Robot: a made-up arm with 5 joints.
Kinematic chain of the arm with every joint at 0, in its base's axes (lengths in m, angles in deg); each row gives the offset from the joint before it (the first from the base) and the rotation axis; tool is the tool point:
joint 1: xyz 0 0 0.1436 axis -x
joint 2: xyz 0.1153 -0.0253 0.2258 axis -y
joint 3: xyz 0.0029 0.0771 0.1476 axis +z
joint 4: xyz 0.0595 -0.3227 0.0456 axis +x
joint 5: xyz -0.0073 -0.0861 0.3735 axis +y
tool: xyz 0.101 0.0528 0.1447
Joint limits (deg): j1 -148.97..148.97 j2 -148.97..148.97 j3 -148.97..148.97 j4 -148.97..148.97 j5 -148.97..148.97
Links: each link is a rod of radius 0.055 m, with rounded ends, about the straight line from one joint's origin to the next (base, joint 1, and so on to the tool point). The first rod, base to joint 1, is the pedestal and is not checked.
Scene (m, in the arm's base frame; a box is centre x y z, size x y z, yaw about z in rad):
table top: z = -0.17
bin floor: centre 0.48 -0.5 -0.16 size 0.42 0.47 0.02 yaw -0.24
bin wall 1: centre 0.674 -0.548 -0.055 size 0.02 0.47 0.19 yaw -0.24
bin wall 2: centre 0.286 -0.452 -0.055 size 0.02 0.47 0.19 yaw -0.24
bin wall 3: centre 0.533 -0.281 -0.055 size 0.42 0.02 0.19 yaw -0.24
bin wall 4: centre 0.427 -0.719 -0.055 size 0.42 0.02 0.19 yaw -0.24
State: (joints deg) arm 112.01 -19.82 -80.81 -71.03 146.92
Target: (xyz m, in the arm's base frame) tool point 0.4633 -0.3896 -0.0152
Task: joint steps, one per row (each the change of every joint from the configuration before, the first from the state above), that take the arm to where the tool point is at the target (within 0.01 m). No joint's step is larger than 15 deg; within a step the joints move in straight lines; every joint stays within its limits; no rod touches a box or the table.
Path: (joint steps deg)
1: -14.62 -14.77 10.61 10.85 -11.90
2: -14.62 -14.77 10.60 10.86 -11.91
3: -14.62 -14.77 10.61 10.85 -11.90
4: -14.62 -14.77 10.61 10.85 -11.90
5: -14.62 -14.77 10.61 10.86 -11.90
6: -14.62 -14.77 10.60 10.85 -11.91
7: -14.62 -14.77 10.61 10.86 -11.90

